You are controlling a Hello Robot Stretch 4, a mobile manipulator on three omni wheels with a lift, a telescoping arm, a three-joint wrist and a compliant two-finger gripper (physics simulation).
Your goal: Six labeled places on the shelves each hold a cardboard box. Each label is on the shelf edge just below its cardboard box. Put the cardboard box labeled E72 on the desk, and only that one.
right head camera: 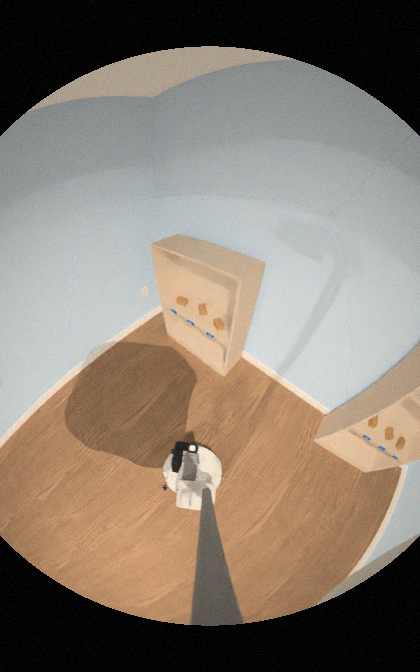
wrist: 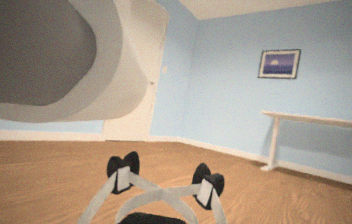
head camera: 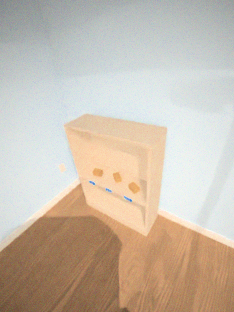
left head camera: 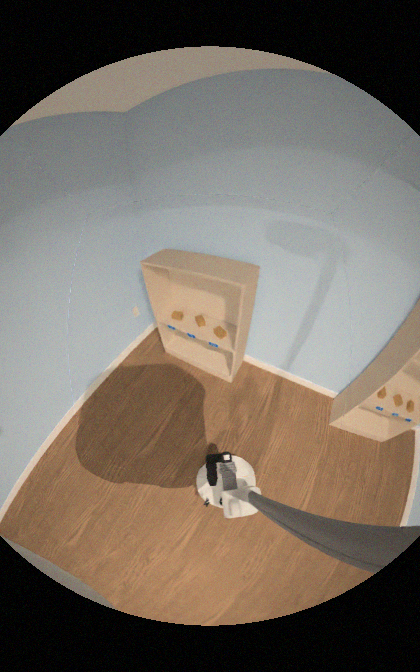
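Note:
Three cardboard boxes [head camera: 117,177] [left head camera: 200,320] [right head camera: 202,309] stand on the low shelf unit [head camera: 156,175] [left head camera: 247,320] [right head camera: 250,305], with blue labels [head camera: 108,190] [left head camera: 191,335] [right head camera: 190,323] on the shelf edge below them. Three more cardboard boxes [left head camera: 398,400] [right head camera: 389,433] stand on the second shelf unit at the right, above blue labels [left head camera: 394,414] [right head camera: 381,448]. The writing is too small to read, so I cannot tell which box is E72. My gripper [wrist: 166,170] is open with nothing between its fingertips, away from both shelf units. Part of the desk [wrist: 310,118] shows at the right in the wrist view.
A door [wrist: 135,110] and a framed picture [wrist: 279,64] show in the wrist view. Walls with white baseboards meet in the corner left of the low shelf unit. A broad shadow lies on the wooden floor [head camera: 185,270] in front of it. The robot's base [left head camera: 247,472] [right head camera: 212,467] stands on the floor.

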